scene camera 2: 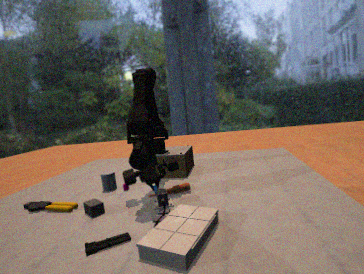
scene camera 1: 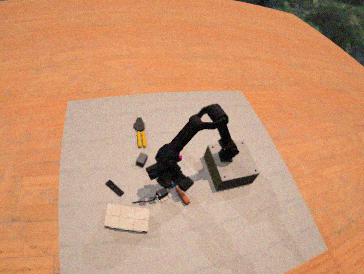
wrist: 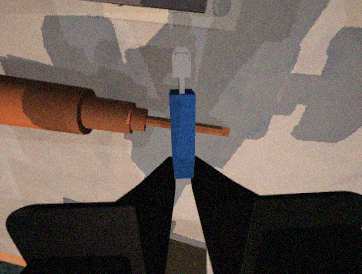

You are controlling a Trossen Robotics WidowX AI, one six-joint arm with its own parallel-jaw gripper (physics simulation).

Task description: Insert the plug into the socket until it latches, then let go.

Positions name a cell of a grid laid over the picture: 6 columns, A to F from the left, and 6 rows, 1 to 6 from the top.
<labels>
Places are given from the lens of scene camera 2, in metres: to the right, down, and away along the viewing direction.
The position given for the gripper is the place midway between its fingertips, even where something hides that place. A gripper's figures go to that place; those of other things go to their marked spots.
gripper (scene camera 2: C5): -0.10, 0.19, 0.79
white tiled block (scene camera 2: C6): 0.00, 0.20, 0.44
</labels>
